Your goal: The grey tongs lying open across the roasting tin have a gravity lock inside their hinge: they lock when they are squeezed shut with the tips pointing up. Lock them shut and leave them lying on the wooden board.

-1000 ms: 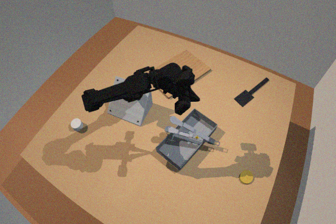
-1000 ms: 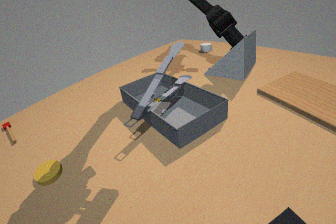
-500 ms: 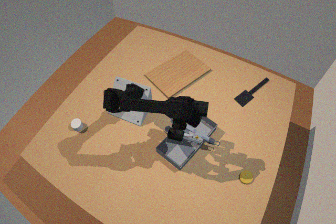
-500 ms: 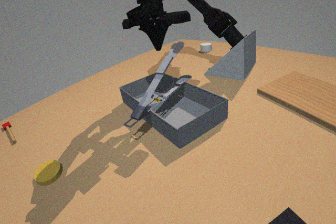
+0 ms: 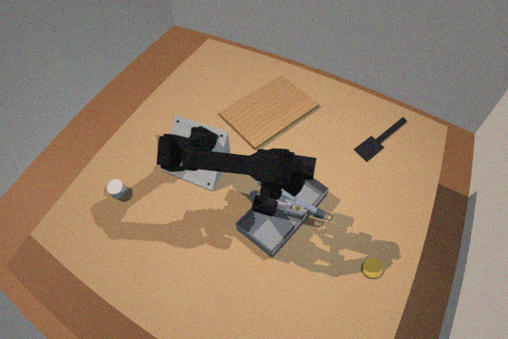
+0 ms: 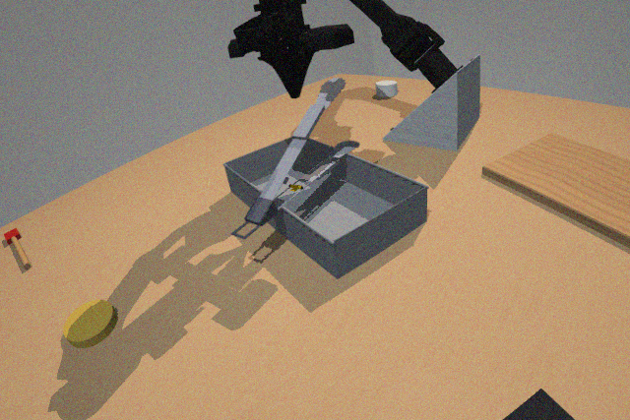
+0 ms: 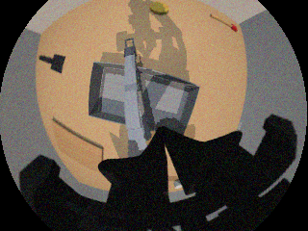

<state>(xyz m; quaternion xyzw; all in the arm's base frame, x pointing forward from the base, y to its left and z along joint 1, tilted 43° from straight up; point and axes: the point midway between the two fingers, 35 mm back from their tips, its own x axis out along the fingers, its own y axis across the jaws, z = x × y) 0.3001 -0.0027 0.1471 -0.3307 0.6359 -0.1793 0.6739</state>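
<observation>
My gripper tip is now 3 cm short of the grey roasting tin, 4 cm to the right of it and 13 cm above it. Round my gripper tip: wooden board: 24 cm behind, 43 cm to the left, 15 cm below; yellow disc: 39 cm ahead, 1 cm to the right, 15 cm below; black spatula: 24 cm ahead, 53 cm to the left, 15 cm below.
</observation>
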